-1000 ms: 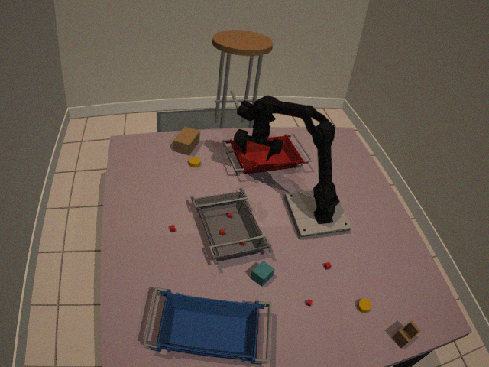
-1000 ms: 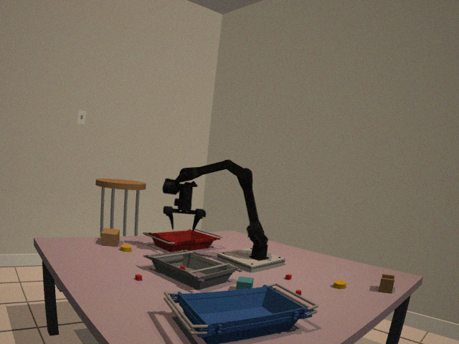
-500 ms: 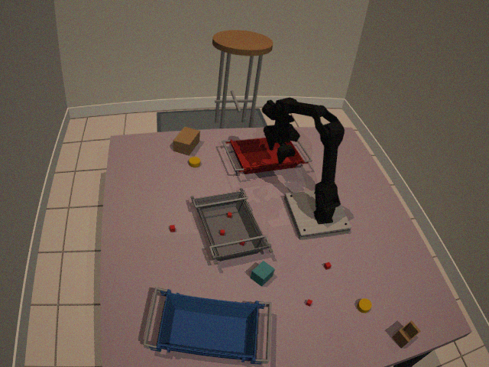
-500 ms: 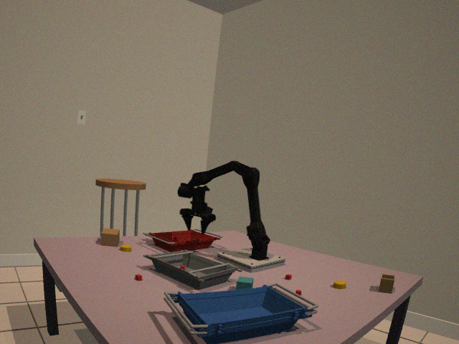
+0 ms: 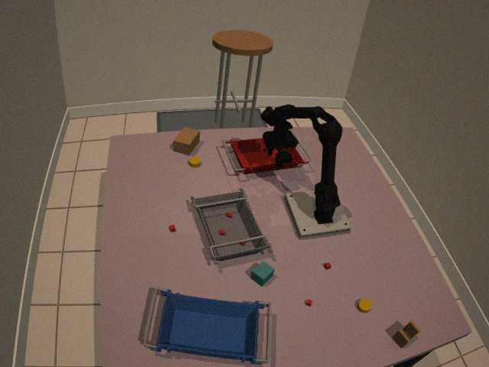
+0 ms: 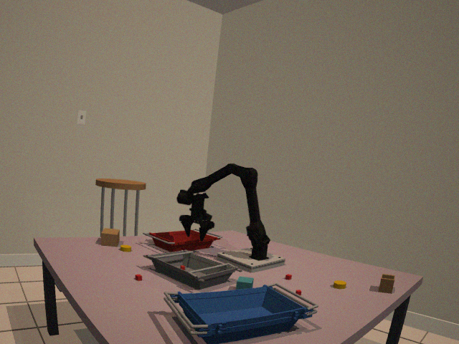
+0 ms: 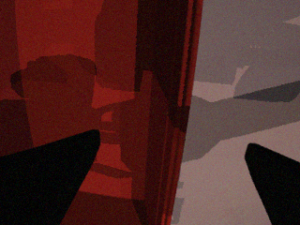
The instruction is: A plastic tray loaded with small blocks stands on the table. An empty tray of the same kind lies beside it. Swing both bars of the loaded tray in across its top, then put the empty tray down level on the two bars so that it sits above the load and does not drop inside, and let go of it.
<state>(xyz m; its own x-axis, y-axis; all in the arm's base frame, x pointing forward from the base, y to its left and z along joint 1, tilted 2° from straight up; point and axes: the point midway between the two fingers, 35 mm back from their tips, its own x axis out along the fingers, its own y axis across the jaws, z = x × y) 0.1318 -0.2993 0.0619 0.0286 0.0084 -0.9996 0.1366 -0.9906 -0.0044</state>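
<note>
The red tray is 1 cm ahead of my gripper tip, 9 cm to the right of it and 2 cm below it. From my gripper tip the other things lie so: teal cube (16 cm ahead, 52 cm to the left, 4 cm below); then small brown box (28 cm behind, 86 cm to the left, 5 cm below); then tan box (35 cm ahead, 21 cm to the right, 3 cm below).
</note>
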